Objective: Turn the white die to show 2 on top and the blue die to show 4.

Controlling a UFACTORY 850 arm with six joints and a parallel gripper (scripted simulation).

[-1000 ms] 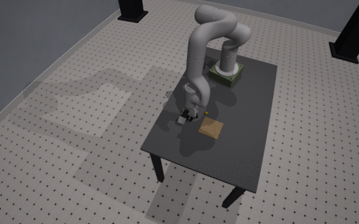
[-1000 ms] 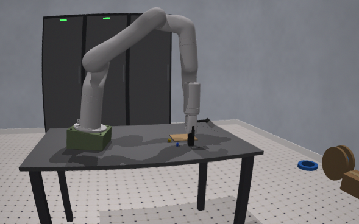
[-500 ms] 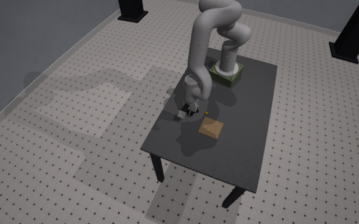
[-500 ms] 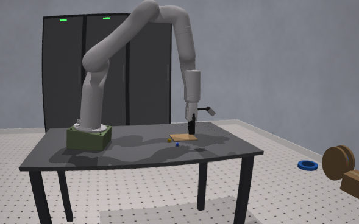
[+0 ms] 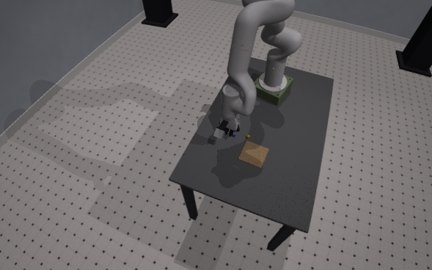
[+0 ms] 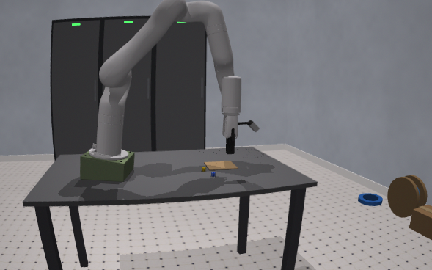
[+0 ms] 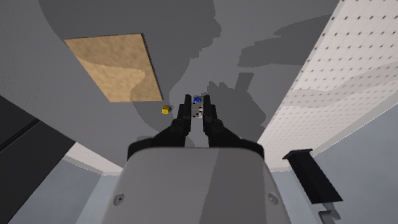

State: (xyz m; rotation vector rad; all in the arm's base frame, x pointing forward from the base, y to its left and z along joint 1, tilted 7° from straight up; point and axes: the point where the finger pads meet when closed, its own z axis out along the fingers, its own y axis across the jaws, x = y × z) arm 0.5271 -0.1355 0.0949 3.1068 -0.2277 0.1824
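Now: the blue die 11 cm below my hand, 7 cm behind it and 1 cm to the left of it. The rest, counted from my hand: yellow die: 11 cm below, 10 cm to the left, 9 cm behind; then white die: 1 cm below, 1 cm behind; then tan mat: 16 cm to the left, 12 cm below, 1 cm ahead.
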